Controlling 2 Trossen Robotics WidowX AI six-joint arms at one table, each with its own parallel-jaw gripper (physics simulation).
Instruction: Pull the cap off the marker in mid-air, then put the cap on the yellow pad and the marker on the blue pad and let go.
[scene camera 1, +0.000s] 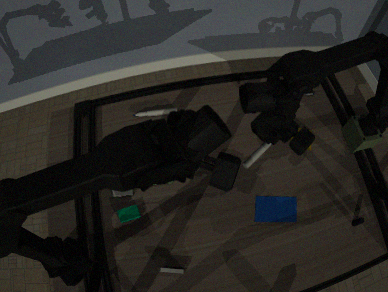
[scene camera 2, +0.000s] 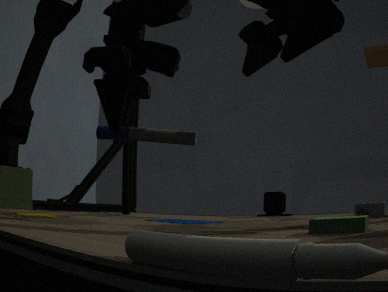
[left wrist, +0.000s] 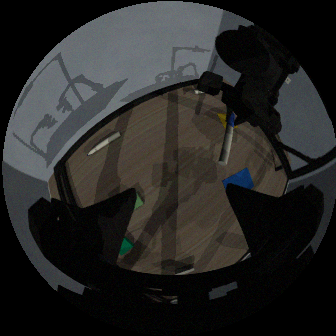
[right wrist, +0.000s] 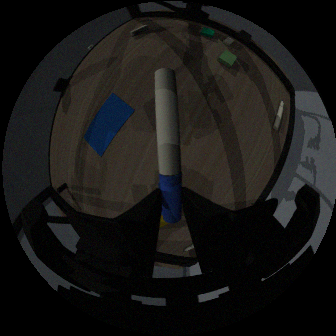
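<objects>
The left gripper (scene camera 1: 200, 155) is 58 cm from the lens. The right gripper (scene camera 1: 273, 138) is 72 cm from the lens.
</objects>
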